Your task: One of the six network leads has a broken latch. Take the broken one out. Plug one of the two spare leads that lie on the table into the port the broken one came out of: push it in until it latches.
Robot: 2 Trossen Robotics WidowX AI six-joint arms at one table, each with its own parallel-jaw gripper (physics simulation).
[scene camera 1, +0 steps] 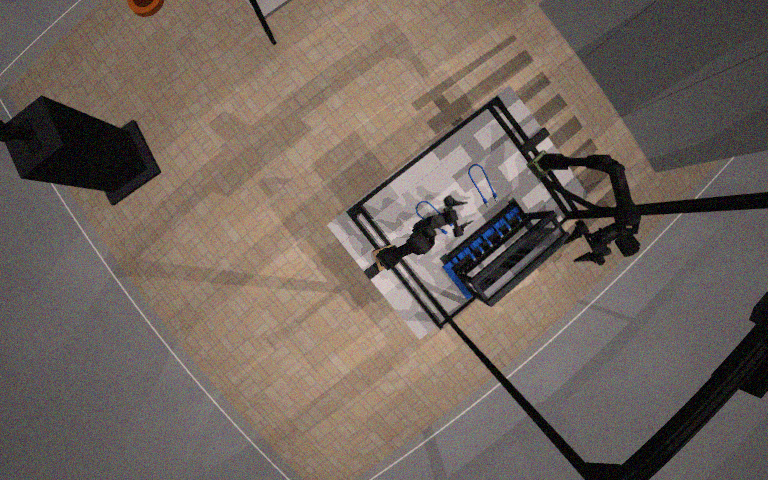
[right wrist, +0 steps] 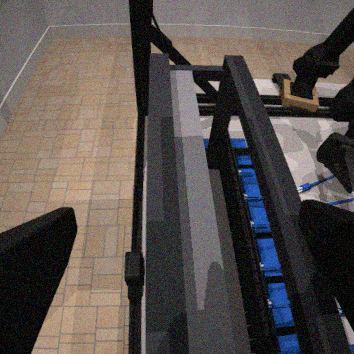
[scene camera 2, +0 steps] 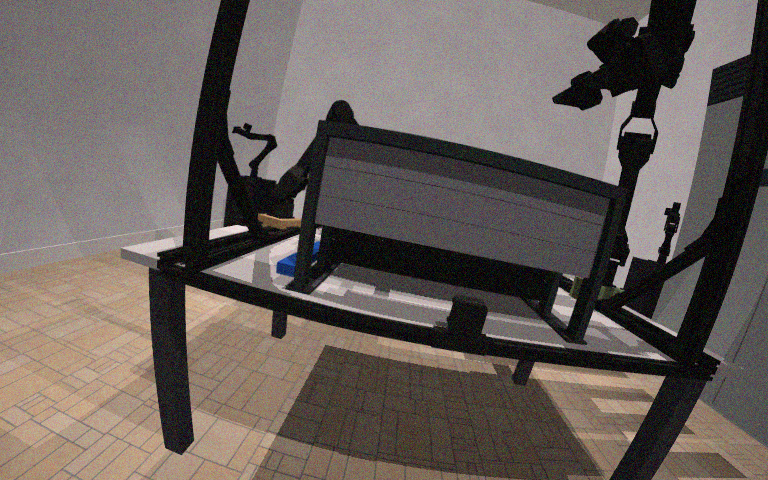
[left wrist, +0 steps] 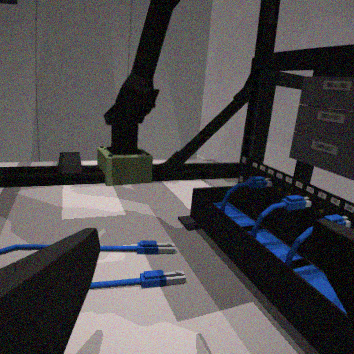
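Where they show: left gripper, fingertip midpoint: (scene camera 1: 470, 211) (left wrist: 205, 235); right gripper, fingertip midpoint: (scene camera 1: 568, 252) (right wrist: 188, 215) (scene camera 2: 565, 93); left arm's base, origin of the base link: (scene camera 1: 385, 257) (right wrist: 300, 90) (scene camera 2: 280, 216); right arm's base, origin of the base link: (scene camera 1: 544, 163) (left wrist: 123, 150).
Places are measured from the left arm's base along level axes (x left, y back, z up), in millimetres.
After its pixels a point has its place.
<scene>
A black rack (scene camera 1: 520, 259) @[x -205, y -549, z 183 mm] (scene camera 2: 458, 210) @[x -259, y -549, z 124 mm] (right wrist: 246, 116) @[x -178, y -452, z 216 mm] stands on the table (scene camera 1: 411, 186) @[x 280, y -249, z -46 mm], with several blue network leads (scene camera 1: 489, 236) @[x -91, y -524, z -5 mm] (right wrist: 259, 218) @[x -111, y -489, z 50 mm] plugged along its low front. In the left wrist view three of them show as plugged leads (left wrist: 295, 203) @[x -72, y -605, z 44 mm]. Two spare blue leads (scene camera 1: 480, 183) @[x 166, y -564, z -40 mm] (scene camera 1: 429, 209) @[x 150, y -312, z -40 mm] lie on the table as loops; two blue plug ends (left wrist: 156, 247) @[x 78, y -636, z -37 mm] (left wrist: 163, 278) @[x 70, y -577, z -37 mm] lie flat. My left gripper (scene camera 1: 465, 212) @[x 65, y -437, z 96 mm] is open and empty, low over the table between the nearer spare and the rack. My right gripper (scene camera 1: 592, 251) (scene camera 2: 579, 92) @[x -211, y -675, z 341 mm] (right wrist: 188, 215) @[x -211, y -675, z 341 mm] is open and empty, high behind the rack.
The left arm's tan base (scene camera 1: 380, 254) @[x 33, y 17, z 99 mm] (right wrist: 298, 100) @[x -8, y -49, z -3 mm] and the right arm's green base (scene camera 1: 536, 164) @[x 164, y -889, z 15 mm] (left wrist: 124, 165) @[x 147, y -886, z -5 mm] sit on black frame rails at the table's ends. Labelled grey panels (left wrist: 324, 123) @[x -154, y -709, z 129 mm] hang on the rack above the ports. Tiled floor surrounds the table.
</scene>
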